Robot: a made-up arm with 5 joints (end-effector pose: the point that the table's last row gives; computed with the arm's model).
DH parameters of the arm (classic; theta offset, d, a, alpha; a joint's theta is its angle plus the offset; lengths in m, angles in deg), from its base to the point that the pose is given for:
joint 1: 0 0.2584 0 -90
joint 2: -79.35 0 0.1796 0
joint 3: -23.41 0 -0.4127 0
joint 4: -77.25 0 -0.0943 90
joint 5: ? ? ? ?
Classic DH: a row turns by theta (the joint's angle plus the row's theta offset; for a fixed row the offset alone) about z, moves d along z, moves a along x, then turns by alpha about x.
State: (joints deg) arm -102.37 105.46 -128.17 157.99 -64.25
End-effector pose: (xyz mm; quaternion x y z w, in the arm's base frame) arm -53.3 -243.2 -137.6 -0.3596 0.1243 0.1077 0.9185
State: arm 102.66 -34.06 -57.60 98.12 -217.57
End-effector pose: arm -89.5 398.6 395.8 0.9389 -0.3396 0.0303 0.0474
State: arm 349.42 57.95 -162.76 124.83 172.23
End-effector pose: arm 570.6 -106.6 369.5 -0.0241 -0.9845 -0.0277 0.1715
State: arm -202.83 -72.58 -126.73 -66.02 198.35
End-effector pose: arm 465.7 -196.0 608.4 0.6345 -0.2384 0.7347 0.0287
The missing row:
joint 5: 180 0.1204 0 0
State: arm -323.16 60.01 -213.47 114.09 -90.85
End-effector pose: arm 333.8 250.1 685.5 0.4150 0.8451 0.3002 0.1530
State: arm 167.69 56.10 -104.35 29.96 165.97
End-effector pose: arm -638.3 139.3 44.6 -0.9872 -0.0148 0.1548 0.0362
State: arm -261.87 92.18 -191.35 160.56 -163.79
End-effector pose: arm -70.3 492.4 232.2 0.5637 -0.6494 0.4289 0.2767
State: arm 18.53 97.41 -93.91 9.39 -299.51
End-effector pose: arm 286.6 96.1 -343.0 0.9278 -0.3558 -0.0865 0.0714
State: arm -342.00 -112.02 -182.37 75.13 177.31
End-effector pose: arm -622.2 -202.2 7.3 0.0603 -0.3306 0.1255 0.9335
